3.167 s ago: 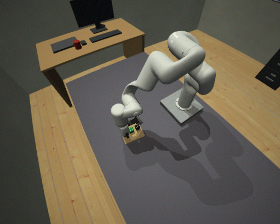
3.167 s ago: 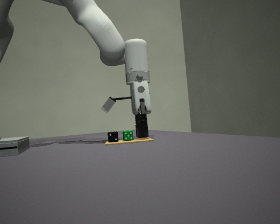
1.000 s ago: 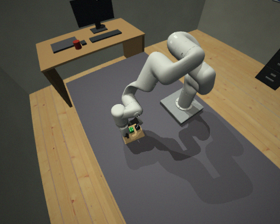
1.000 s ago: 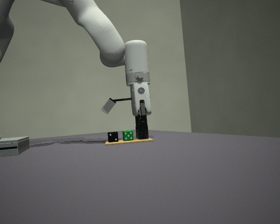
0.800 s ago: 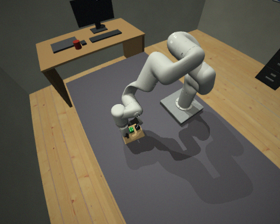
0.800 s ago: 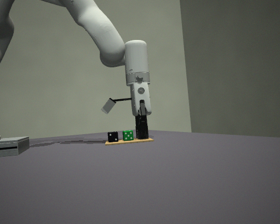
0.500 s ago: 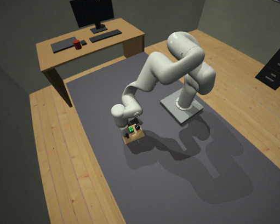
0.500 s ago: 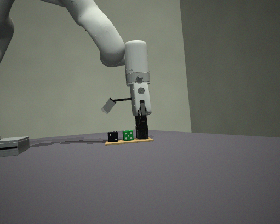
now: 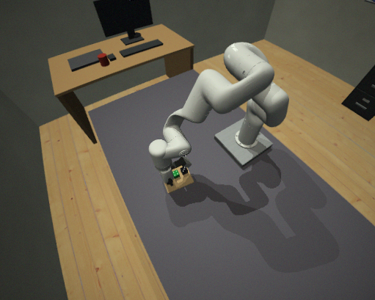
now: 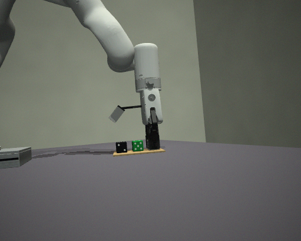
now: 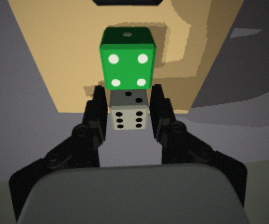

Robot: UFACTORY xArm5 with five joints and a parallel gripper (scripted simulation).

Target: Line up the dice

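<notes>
The white die is 10 mm below my hand. Also, from my hand: tan mat: 40 mm behind, 10 mm to the left, 20 mm below; then green die: 40 mm behind, 10 mm to the left, 10 mm below; then black die: 90 mm behind, 20 mm to the left, 10 mm below.
</notes>
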